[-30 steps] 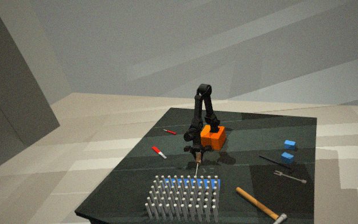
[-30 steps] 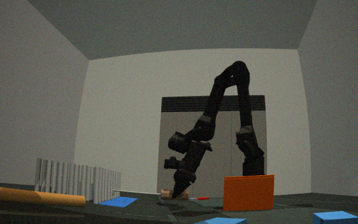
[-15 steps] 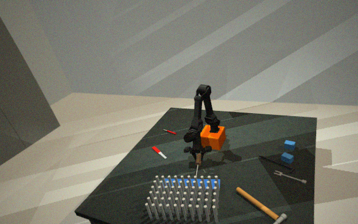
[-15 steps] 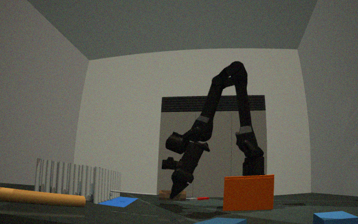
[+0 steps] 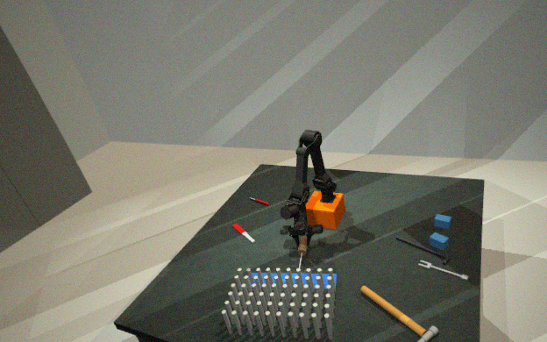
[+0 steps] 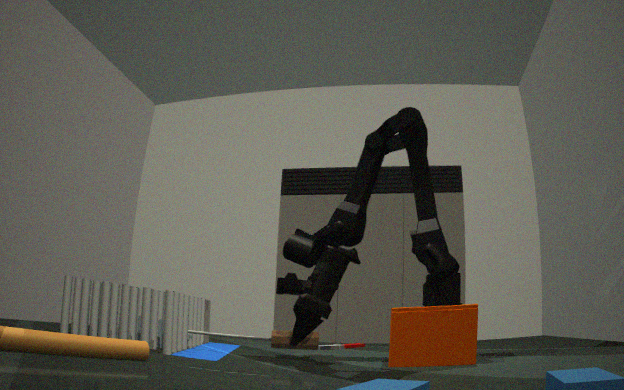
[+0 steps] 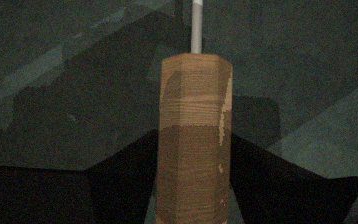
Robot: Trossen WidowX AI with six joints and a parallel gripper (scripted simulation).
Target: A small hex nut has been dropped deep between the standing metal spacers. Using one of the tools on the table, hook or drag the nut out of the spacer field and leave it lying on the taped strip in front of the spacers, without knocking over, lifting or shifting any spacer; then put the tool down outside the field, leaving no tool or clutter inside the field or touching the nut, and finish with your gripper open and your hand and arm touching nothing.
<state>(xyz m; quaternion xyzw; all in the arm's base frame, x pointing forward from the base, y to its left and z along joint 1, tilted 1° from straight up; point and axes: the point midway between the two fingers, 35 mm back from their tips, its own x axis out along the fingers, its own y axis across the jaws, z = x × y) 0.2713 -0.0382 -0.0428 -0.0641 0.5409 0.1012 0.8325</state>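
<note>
Right now my gripper tip is 17 cm short of the blue taped strip and 3 cm above it. From my gripper tip the other things lie so: fork tool: 56 cm to the left, 4 cm behind, 3 cm below.
</note>
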